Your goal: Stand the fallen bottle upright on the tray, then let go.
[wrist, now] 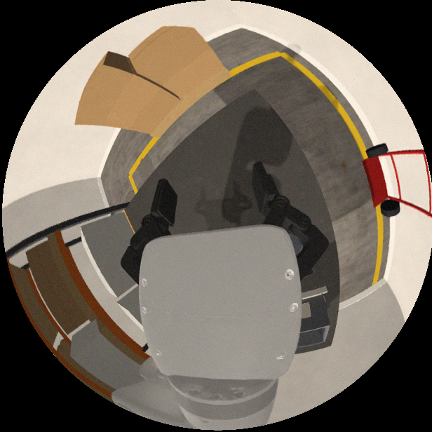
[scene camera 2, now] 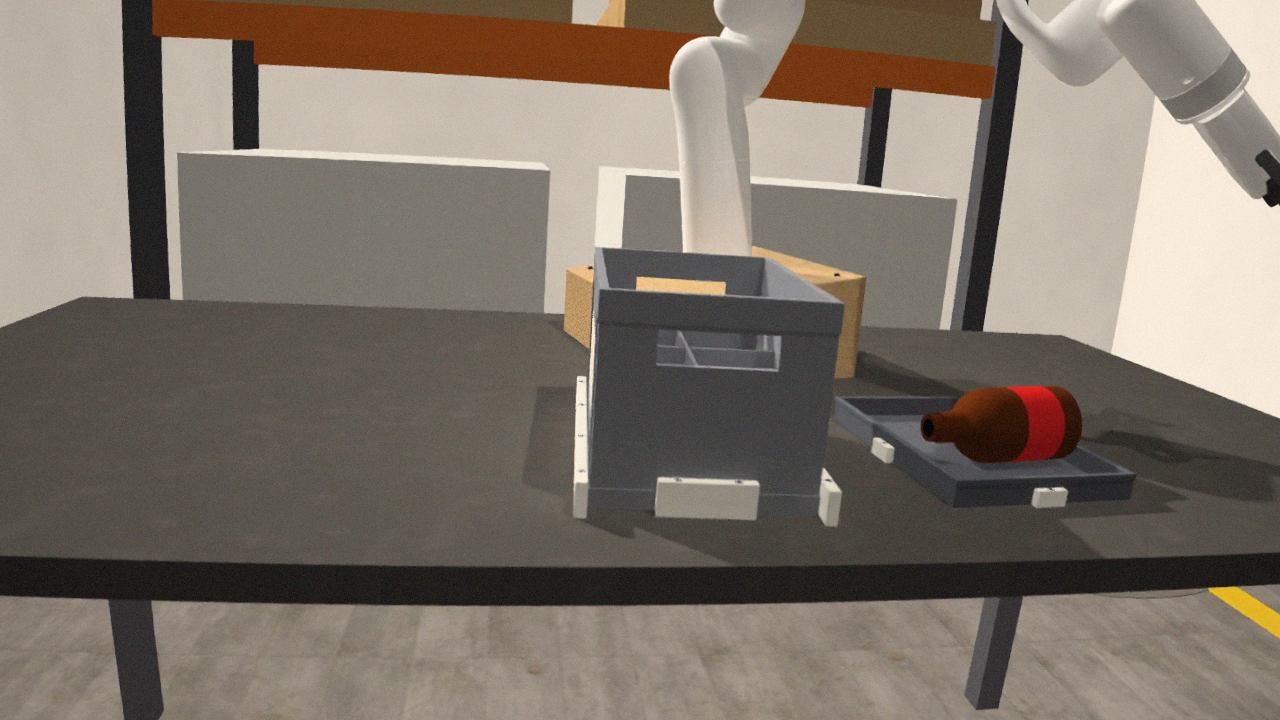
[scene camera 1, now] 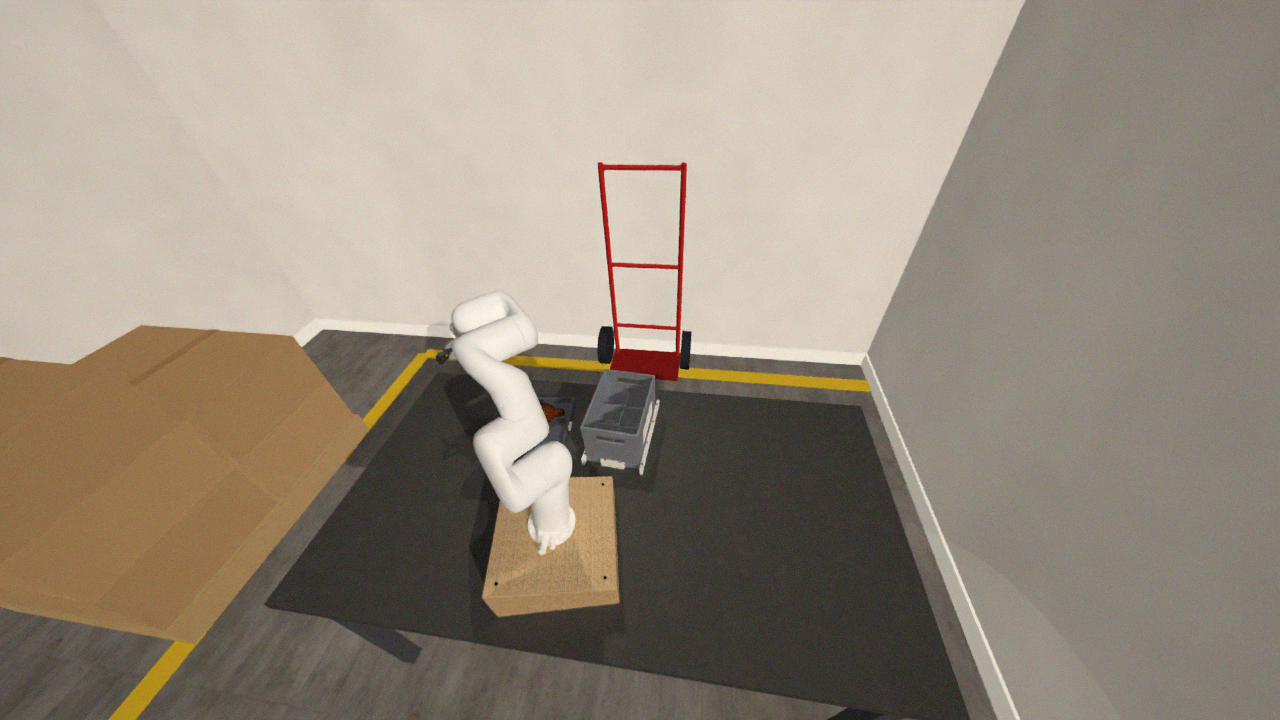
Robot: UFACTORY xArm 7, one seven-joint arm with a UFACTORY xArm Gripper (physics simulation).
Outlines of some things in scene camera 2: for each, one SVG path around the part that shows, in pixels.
The gripper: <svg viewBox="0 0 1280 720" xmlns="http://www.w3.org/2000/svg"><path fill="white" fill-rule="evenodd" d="M1246 68L1246 75L1241 84L1220 104L1194 118L1175 120L1179 124L1192 124L1227 172L1251 198L1256 200L1263 198L1269 207L1274 207L1277 204L1280 206L1280 135L1246 91L1245 86L1250 79L1250 72Z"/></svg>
A brown bottle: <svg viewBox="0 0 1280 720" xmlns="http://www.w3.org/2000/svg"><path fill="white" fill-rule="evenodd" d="M1082 417L1075 398L1062 387L979 388L963 395L955 403L951 411L926 414L921 421L921 434L928 442L953 443L964 456L980 463L1060 459L1070 455L1077 447L1082 432Z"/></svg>
